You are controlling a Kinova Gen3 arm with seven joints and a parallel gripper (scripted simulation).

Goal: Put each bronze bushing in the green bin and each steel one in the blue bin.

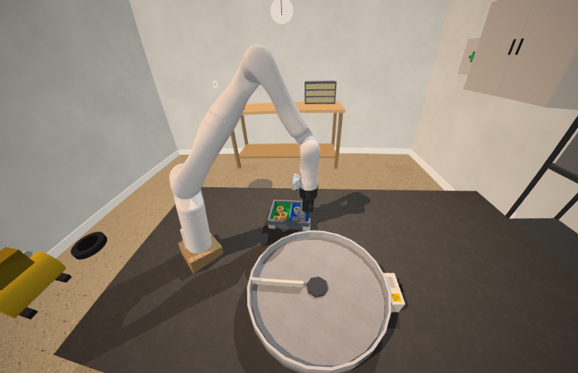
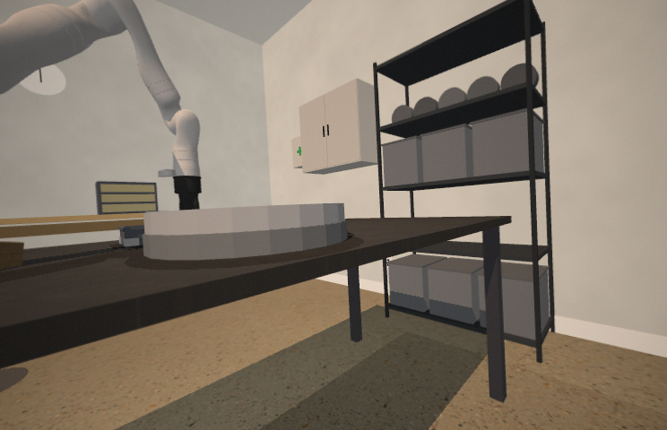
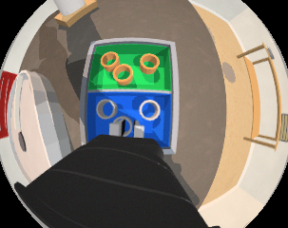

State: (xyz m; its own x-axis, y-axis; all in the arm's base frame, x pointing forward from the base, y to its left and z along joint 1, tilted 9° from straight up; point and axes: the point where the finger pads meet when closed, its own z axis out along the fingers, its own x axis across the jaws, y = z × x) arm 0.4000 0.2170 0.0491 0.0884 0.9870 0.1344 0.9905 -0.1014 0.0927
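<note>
The green bin lies 60 mm behind my hand. Also, from my hand: turntable (60 mm ahead, 360 mm to the right, 20 mm above).
</note>
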